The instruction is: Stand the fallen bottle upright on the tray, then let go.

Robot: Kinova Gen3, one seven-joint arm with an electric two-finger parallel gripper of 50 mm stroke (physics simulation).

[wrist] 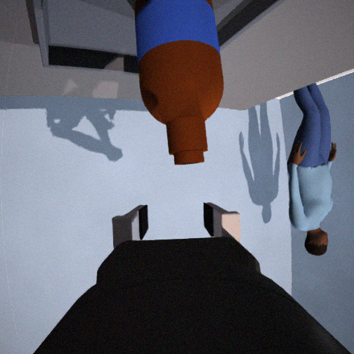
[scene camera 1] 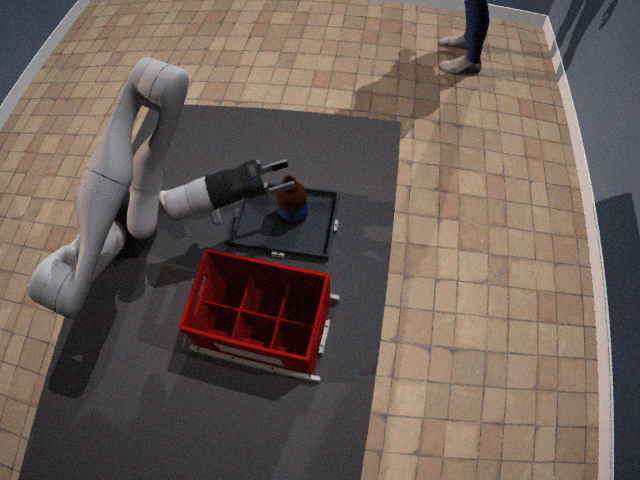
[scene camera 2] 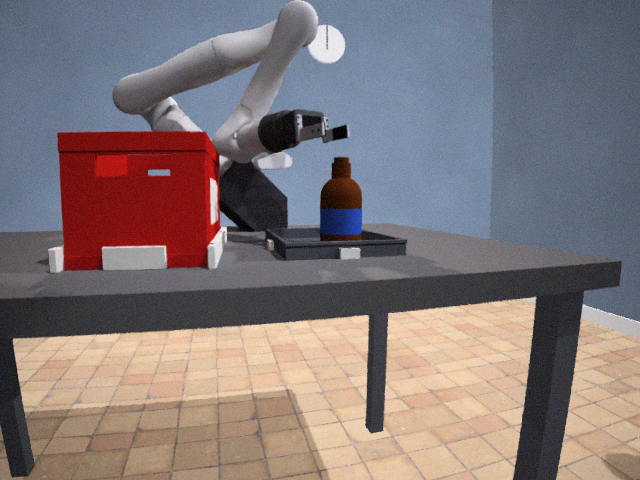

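Where they show: gripper, between the fingertips: [scene camera 1: 290,173] [scene camera 2: 336,130]; arm's base, origin of its link: [scene camera 1: 109,235] [scene camera 2: 220,173].
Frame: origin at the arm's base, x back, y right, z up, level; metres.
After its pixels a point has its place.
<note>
A brown bottle [scene camera 1: 291,200] @(x -0.439, y -0.106, z -0.042 m) [scene camera 2: 341,196] @(x -0.469, y -0.118, z -0.063 m) [wrist: 181,80] with a blue label stands upright on the dark tray [scene camera 1: 250,245] @(x -0.331, y -0.033, z -0.131 m) [scene camera 2: 305,251] @(x -0.528, y -0.028, z -0.143 m) [wrist: 42,35]. My gripper [scene camera 1: 281,174] @(x -0.445, y -0.120, z 0.050 m) [scene camera 2: 338,132] @(x -0.445, y -0.120, z 0.050 m) [wrist: 175,215] is open and empty. In the scene camera 2 view its fingers are above the bottle's mouth, with a gap between them. In the wrist view the bottle's neck points toward the space beyond the fingertips and lies outside them. In the scene camera 1 view one finger overlaps the bottle's top.
A red crate [scene camera 1: 253,313] @(x -0.361, y 0.167, z -0.061 m) [scene camera 2: 134,206] @(x -0.506, y 0.199, z -0.075 m) with six compartments stands beside the tray, with white strips [scene camera 1: 253,363] [scene camera 2: 134,257] around its base. Small white blocks [scene camera 1: 278,254] [scene camera 2: 349,253] sit against the tray's sides. A person [scene camera 1: 476,36] [wrist: 312,165] stands away from the table.
</note>
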